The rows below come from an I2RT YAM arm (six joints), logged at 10 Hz.
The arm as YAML. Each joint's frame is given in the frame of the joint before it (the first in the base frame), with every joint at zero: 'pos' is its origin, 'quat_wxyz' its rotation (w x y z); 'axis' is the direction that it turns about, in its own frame. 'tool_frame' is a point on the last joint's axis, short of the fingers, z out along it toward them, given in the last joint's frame.
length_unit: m
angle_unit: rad
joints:
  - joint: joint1
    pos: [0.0, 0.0, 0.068]
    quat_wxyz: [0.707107, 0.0, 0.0, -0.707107]
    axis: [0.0, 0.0, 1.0]
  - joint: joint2
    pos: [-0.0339, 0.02, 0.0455]
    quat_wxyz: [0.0, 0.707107, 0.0, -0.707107]
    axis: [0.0, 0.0, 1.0]
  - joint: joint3
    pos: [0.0, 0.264, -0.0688]
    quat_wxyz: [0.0, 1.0, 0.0, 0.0]
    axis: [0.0, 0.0, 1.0]
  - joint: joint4
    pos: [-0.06, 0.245, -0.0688]
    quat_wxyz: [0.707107, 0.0, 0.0, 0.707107]
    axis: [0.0, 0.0, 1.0]
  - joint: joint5
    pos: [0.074, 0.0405, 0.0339]
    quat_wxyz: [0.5, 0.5, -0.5, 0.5]
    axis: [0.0, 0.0, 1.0]
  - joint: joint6
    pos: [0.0, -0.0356, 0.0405]
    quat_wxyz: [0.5, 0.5, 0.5, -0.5]
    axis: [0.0, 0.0, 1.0]
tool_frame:
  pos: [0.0, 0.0, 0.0]
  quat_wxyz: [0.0, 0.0, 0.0, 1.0]
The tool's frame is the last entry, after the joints.
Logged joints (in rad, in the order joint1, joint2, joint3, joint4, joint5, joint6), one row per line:
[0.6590 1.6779 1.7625 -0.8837 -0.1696 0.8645]
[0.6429 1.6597 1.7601 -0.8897 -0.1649 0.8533]
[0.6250 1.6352 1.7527 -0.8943 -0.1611 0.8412]
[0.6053 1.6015 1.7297 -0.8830 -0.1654 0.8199]
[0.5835 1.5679 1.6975 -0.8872 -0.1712 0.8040]
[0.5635 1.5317 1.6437 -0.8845 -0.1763 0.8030]
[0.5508 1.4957 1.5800 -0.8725 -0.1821 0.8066]
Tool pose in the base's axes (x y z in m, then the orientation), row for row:
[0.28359 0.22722 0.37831 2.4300 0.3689 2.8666]
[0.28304 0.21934 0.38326 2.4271 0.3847 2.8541]
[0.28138 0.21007 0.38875 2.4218 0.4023 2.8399]
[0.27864 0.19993 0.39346 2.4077 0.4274 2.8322]
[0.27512 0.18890 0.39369 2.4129 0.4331 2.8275]
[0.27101 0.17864 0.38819 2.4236 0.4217 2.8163]
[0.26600 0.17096 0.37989 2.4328 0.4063 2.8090]
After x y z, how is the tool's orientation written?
As angles about the fixed x, y, z axes (roll, pitch, yaw), in radians.
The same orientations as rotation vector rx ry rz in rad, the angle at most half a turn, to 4 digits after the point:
[0.1745 2.5524 0.8742]
[0.1807 2.5350 0.8656]
[0.1871 2.5146 0.8583]
[0.1780 2.4864 0.8603]
[0.1824 2.4831 0.8492]
[0.2062 2.4935 0.8371]
[0.2268 2.5073 0.8304]

